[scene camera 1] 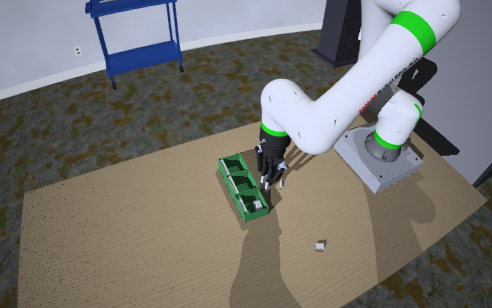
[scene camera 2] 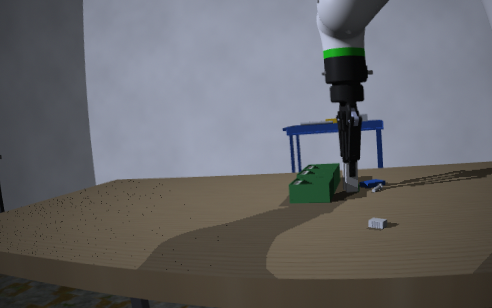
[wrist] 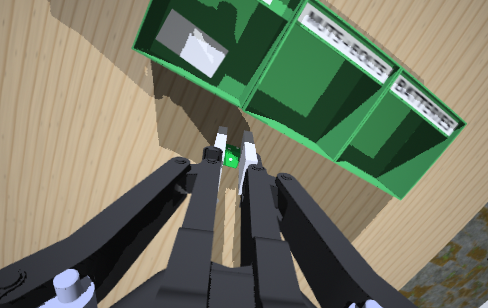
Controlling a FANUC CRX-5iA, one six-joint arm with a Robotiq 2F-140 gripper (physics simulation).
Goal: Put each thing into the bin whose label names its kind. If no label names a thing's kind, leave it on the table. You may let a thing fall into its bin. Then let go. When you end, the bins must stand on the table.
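Frame: origin at the arm's base, x left, y back, z up, level; metres.
Seen in the pictures: gripper, fingertip midpoint: (scene camera 1: 265, 188) (scene camera 2: 350, 190) (wrist: 233, 142); arm's base at its link origin: (scene camera 1: 381, 148).
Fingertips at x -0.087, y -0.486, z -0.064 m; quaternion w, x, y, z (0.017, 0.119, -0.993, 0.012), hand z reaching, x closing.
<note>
Pixels of each thing's top centre, then the offset from my fingertips to it. "spot": a spot on its surface instead. Level surfaces: height alone.
- small green block at its top centre: (wrist: 230, 159) dx -0.002, dy +0.012, dz +0.013 m
- nuts bolts bin at its top centre: (wrist: 323, 88) (scene camera 2: 317, 171) (scene camera 1: 241, 181) dx -0.035, dy -0.075, dz +0.043 m
- batteries bin at a spot on its surface: (wrist: 368, 181) spot: dx -0.113, dy -0.027, dz +0.043 m
- grey piece at its top centre: (wrist: 192, 44) (scene camera 1: 258, 206) dx +0.062, dy -0.064, dz +0.011 m
- white bolt at its top centre: (scene camera 2: 376, 184) (scene camera 1: 281, 181) dx +0.008, dy +0.060, dz +0.010 m
- blue piece at its top centre: (scene camera 2: 372, 181) dx -0.058, dy +0.056, dz +0.007 m
- small white slotted block at its top centre: (scene camera 2: 377, 219) (scene camera 1: 319, 245) dx +0.275, dy +0.034, dz +0.008 m
- wooden table at its surface level: dz -0.003 m
My gripper (scene camera 1: 265, 184) (scene camera 2: 351, 186) (wrist: 233, 142) points down beside the green bins, with its tips low near the table. It is shut on a small green block (wrist: 230, 158), which shows between the fingers in the wrist view; its kind is not readable. The nuts + bolts bin (wrist: 295, 138) is in the middle and the batteries bin (wrist: 368, 181) on the right. The third bin (scene camera 1: 256, 215) (scene camera 2: 310, 194) holds a white and grey piece (scene camera 1: 257, 204) (wrist: 202, 54); its label is mostly cut off. A white bolt (scene camera 1: 281, 183) (scene camera 2: 377, 188) and a blue piece (scene camera 2: 372, 183) lie beside the gripper.
A small white slotted block (scene camera 1: 319, 246) (scene camera 2: 377, 223) lies on the wooden table (scene camera 1: 165, 235) (scene camera 2: 210, 227), apart from the bins. The robot's grey base plate (scene camera 1: 376, 182) stands on the table at the right. A blue cart (scene camera 1: 145, 59) stands on the floor beyond the table.
</note>
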